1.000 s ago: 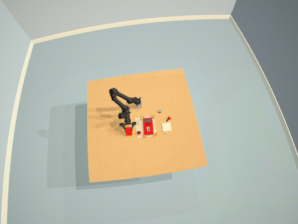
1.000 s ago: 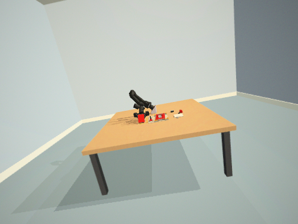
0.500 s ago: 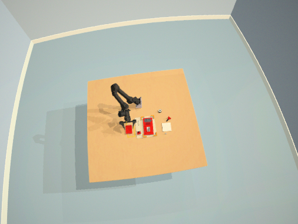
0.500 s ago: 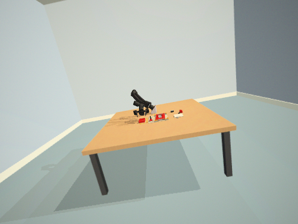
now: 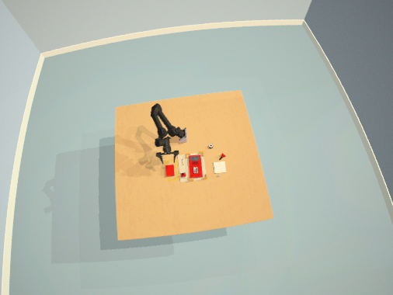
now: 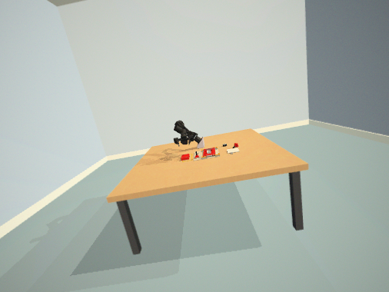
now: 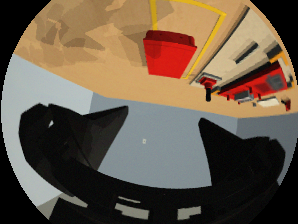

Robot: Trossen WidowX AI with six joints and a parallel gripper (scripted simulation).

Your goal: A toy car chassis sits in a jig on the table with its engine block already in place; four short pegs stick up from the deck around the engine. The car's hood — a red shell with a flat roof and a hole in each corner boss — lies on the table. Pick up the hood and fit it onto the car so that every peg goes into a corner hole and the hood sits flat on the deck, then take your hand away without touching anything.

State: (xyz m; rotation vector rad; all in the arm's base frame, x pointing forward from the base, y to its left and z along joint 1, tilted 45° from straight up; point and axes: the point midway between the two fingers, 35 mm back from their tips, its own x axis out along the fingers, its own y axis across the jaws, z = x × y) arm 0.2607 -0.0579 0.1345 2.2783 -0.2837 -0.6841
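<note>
Now: the red hood 30 mm ahead of my gripper tip, 10 mm to the right of it and 100 mm below it. Also, from my gripper tip: square plate (40 mm ahead, 430 mm to the left, 110 mm below); then grey wheel (160 mm behind, 380 mm to the left, 100 mm below).
</note>
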